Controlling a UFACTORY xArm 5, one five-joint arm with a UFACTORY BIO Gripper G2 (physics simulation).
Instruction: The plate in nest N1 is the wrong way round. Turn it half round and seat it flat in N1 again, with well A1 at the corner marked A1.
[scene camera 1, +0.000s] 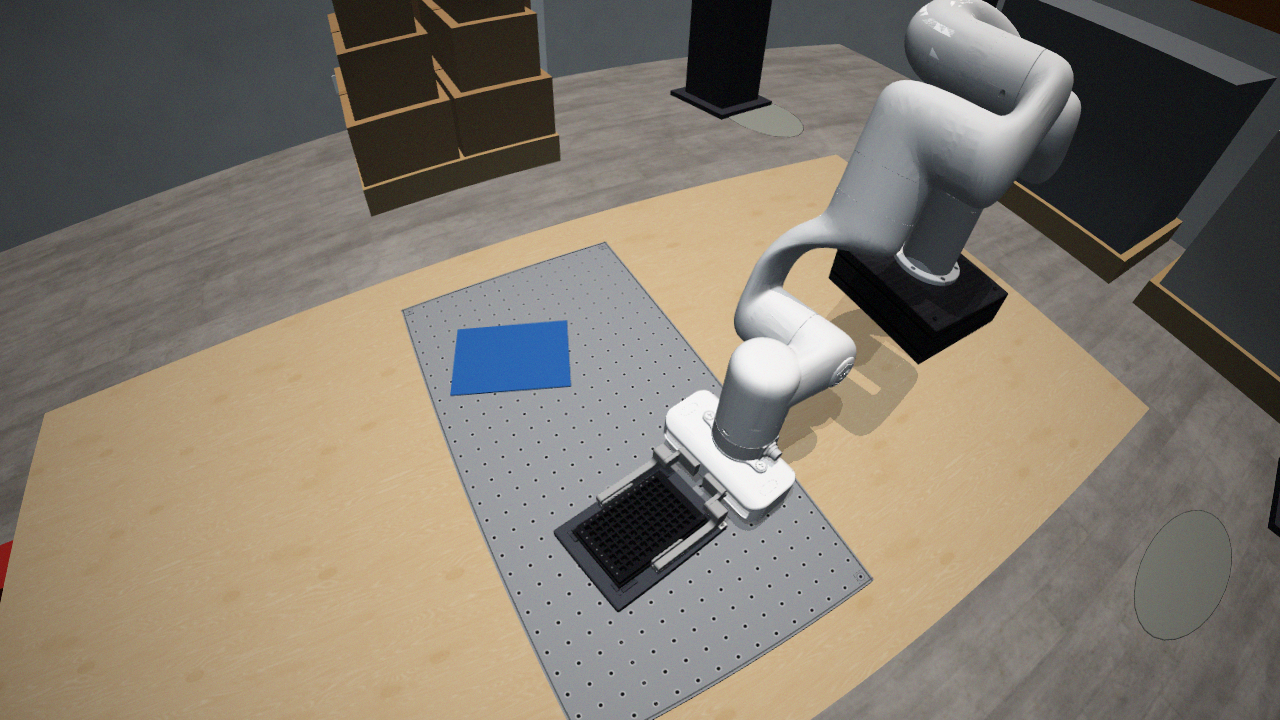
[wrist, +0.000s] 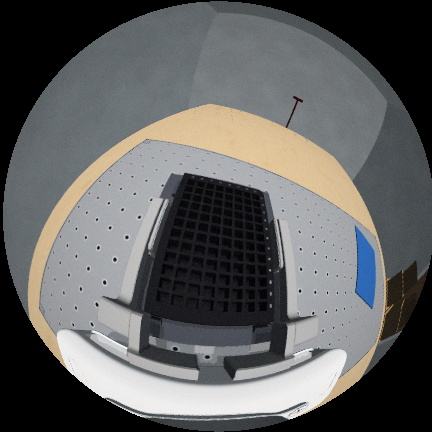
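The black plate (scene camera 1: 640, 526) (wrist: 216, 245) lies flat in the dark grey nest N1 (scene camera 1: 626, 599) (wrist: 205, 333), with its grid of square wells facing up. My gripper (scene camera 1: 627, 532) (wrist: 223, 227) is low over the nest, with one long finger along each long side of the plate. The fingers stand close against the plate's sides, and the gripper looks shut on the plate. The nest's rim is partly hidden under the fingers. The A1 mark and the plate's own well lettering cannot be read in either view.
A blue flat rectangle (scene camera 1: 511, 358) (wrist: 365, 267) lies on the perforated grey board (scene camera 1: 572, 429) (wrist: 95, 220), well away from the nest. The board lies on a wooden table (scene camera 1: 268, 501) (wrist: 240, 125). The arm's black base (scene camera 1: 921, 313) stands at the table's far right.
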